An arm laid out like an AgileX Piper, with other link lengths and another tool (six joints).
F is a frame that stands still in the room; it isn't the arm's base.
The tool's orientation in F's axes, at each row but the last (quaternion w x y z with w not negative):
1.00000 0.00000 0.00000 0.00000
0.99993 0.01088 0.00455 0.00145
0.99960 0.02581 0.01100 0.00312
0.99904 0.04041 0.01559 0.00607
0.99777 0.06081 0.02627 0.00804
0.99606 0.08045 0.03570 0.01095
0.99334 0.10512 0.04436 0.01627
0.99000 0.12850 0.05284 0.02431
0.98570 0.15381 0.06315 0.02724
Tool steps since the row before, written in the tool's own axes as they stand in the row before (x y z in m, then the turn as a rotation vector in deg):
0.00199 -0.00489 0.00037 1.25 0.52 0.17
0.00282 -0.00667 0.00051 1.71 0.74 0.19
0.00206 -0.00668 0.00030 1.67 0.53 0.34
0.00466 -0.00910 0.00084 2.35 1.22 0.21
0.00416 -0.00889 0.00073 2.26 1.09 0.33
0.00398 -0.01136 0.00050 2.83 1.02 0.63
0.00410 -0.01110 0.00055 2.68 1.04 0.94
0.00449 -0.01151 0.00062 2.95 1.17 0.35
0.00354 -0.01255 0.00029 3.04 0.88 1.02
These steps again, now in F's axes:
0.00199 -0.00489 0.00037 1.25 0.52 0.17
0.00284 -0.00667 0.00034 1.71 0.74 0.19
0.00210 -0.00667 -0.00009 1.67 0.52 0.33
0.00478 -0.00907 -0.00004 2.34 1.23 0.24
0.00431 -0.00883 -0.00057 2.26 1.09 0.34
0.00419 -0.01118 -0.00161 2.85 0.98 0.59
0.00439 -0.01079 -0.00215 2.73 0.93 0.91
0.00493 -0.01100 -0.00280 2.93 1.22 0.35
0.00398 -0.01177 -0.00399 3.12 0.75 0.88

